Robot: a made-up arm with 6 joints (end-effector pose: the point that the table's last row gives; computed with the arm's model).
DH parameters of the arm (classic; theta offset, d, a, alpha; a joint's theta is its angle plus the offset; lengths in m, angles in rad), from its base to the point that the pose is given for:
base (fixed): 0.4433 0 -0.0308 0
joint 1: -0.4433 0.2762 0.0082 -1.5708
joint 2: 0.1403 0 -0.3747 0
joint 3: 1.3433 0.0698 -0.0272 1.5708
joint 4: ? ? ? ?
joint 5: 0 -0.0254 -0.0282 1.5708
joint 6: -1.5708 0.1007 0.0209 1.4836
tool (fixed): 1.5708 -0.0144 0 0
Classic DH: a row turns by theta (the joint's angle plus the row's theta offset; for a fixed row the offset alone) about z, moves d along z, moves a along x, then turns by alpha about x.
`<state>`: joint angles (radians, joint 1 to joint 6).
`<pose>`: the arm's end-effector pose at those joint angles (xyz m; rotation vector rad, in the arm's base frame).
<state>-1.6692 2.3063 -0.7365 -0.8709 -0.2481 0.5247</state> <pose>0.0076 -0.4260 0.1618 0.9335 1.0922 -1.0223</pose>
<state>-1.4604 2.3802 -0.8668 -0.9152 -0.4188 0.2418</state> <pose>0.1120 -0.4594 0.1570 0.4364 1.0793 -0.6728</pose>
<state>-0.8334 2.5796 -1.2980 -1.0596 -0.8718 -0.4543</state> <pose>0.4586 -0.3511 0.1828 -0.8235 0.5261 0.1789</pose>
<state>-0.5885 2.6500 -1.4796 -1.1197 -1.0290 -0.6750</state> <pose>0.5557 -0.2268 0.2026 -1.1794 0.1335 0.4151</pose>
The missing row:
joint 4: 0 0.2677 -0.0088 -1.5708
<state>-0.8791 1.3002 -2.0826 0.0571 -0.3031 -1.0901</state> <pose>0.0550 -0.0855 0.9809 -1.2964 -0.5549 -1.3896</pose>
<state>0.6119 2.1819 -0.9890 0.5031 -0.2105 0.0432</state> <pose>0.3467 0.2611 0.2452 0.1591 1.0494 0.2339</pose>
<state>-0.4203 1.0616 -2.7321 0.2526 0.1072 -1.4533</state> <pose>-0.2537 0.1072 0.9796 -1.1898 -1.2129 -1.3108</pose>
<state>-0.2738 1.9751 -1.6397 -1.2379 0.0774 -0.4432</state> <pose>0.5516 -0.0958 0.5867 -1.6265 0.5597 -0.1007</pose>
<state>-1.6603 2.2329 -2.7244 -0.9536 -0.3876 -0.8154</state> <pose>0.0304 -0.5269 0.8210 -2.0562 0.8515 -1.5908</pose>
